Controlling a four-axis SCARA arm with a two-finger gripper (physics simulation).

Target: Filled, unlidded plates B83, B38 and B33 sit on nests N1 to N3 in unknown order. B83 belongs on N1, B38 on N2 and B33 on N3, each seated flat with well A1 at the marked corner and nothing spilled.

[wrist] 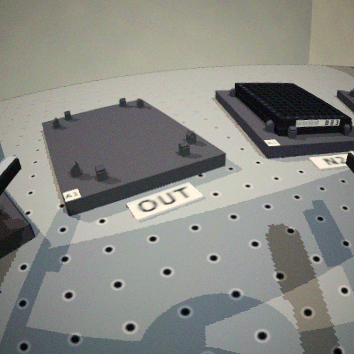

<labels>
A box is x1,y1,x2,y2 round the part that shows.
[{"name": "black multi-well plate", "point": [286,104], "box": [234,82,351,135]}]
</labels>
